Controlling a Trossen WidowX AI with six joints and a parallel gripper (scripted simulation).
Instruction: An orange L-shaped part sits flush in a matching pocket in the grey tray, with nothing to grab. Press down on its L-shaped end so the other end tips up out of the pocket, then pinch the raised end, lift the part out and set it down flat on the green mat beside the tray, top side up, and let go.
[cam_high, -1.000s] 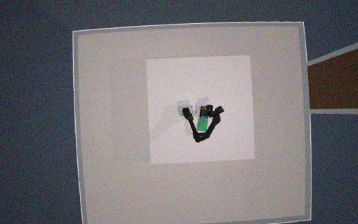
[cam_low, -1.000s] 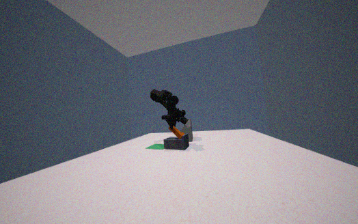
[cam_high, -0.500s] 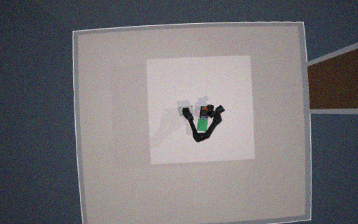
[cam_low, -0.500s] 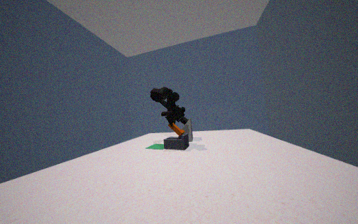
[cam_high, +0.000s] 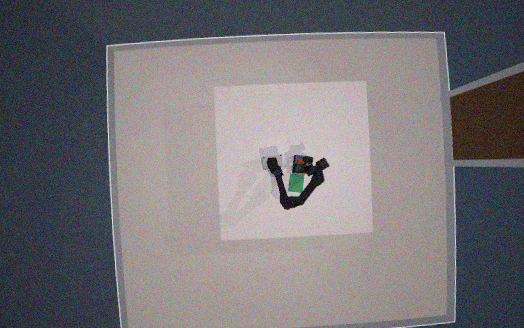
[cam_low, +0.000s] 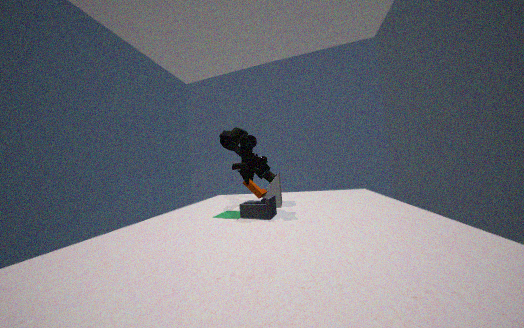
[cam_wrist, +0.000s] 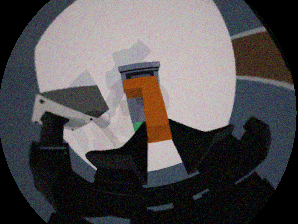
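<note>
Right now my gripper tip is 4 cm past the green mat, 12 cm to the left of it and 17 cm above it. From my gripper tip the other things lie so: orange L-shaped part 1 cm behind, 3 cm to the left, 3 cm below.
</note>
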